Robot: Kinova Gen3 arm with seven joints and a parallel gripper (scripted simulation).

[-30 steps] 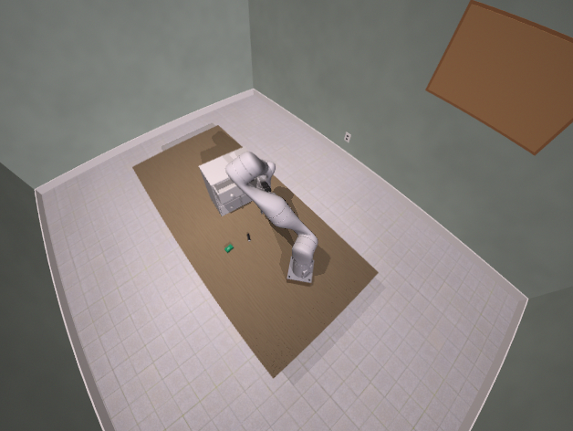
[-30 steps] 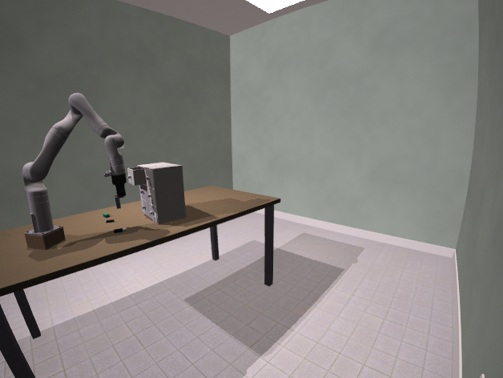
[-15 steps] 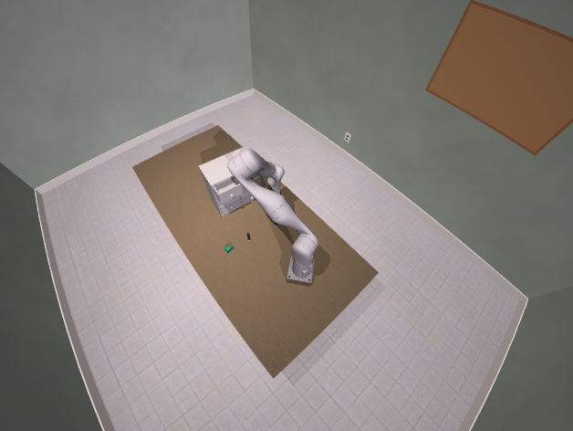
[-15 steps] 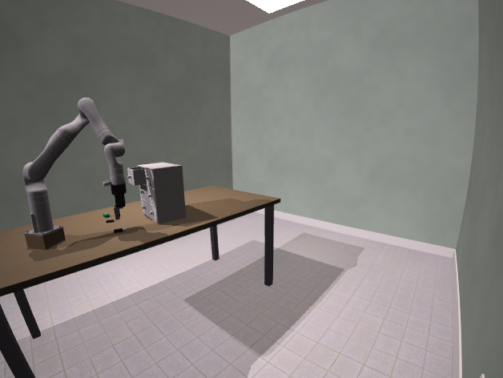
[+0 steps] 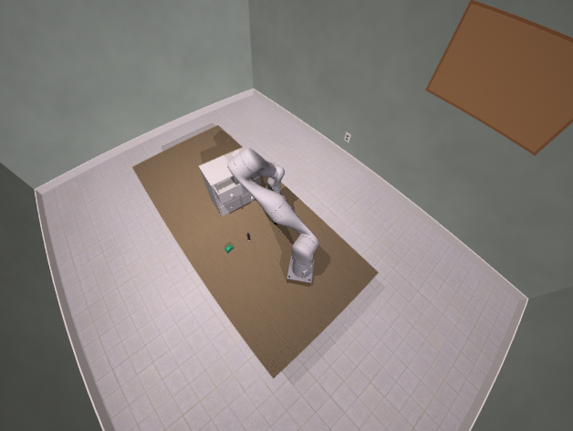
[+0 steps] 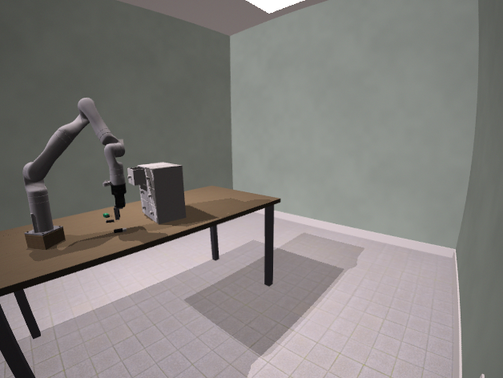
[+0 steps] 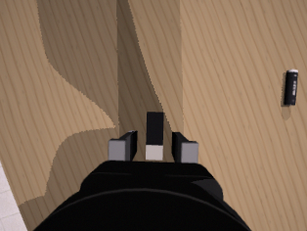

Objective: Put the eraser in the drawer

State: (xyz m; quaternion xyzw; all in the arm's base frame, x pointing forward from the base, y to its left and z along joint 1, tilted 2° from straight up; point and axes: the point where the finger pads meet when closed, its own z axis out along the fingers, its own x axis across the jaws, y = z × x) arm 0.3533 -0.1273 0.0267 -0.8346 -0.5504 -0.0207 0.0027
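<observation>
My hand is 20 cm to the right of the black stick-shaped object, 8 cm above it and 1 cm short of it. Round my hand: green eraser 33 cm to the left, 8 cm below, 3 cm ahead.
</observation>
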